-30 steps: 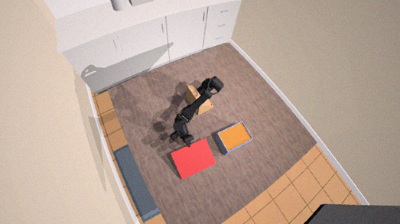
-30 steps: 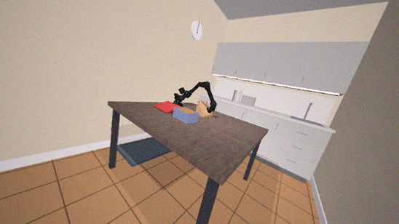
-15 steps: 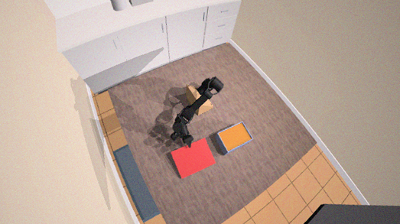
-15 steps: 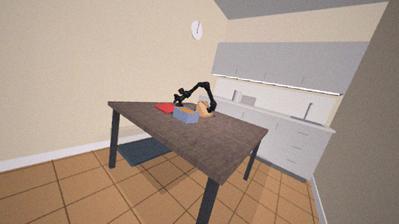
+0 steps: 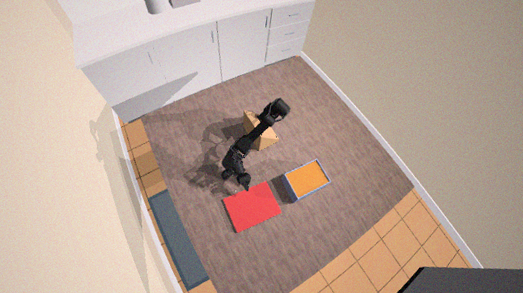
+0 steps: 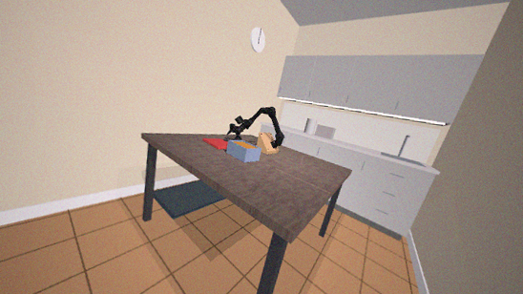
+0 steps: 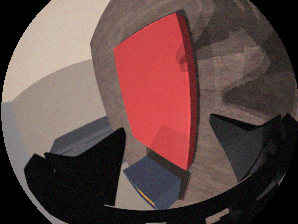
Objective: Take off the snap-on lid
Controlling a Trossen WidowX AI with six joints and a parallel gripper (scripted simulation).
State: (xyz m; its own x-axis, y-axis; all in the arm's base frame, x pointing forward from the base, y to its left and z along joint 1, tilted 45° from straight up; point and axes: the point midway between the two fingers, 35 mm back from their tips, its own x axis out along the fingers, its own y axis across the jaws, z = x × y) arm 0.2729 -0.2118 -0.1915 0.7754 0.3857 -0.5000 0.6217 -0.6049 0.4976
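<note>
Right now the red lid is 9 cm ahead of my gripper tip, 4 cm below it and 1 cm to the right of it. Also, from my gripper tip: blue storage box 30 cm to the left, 13 cm ahead, 1 cm below.
</note>
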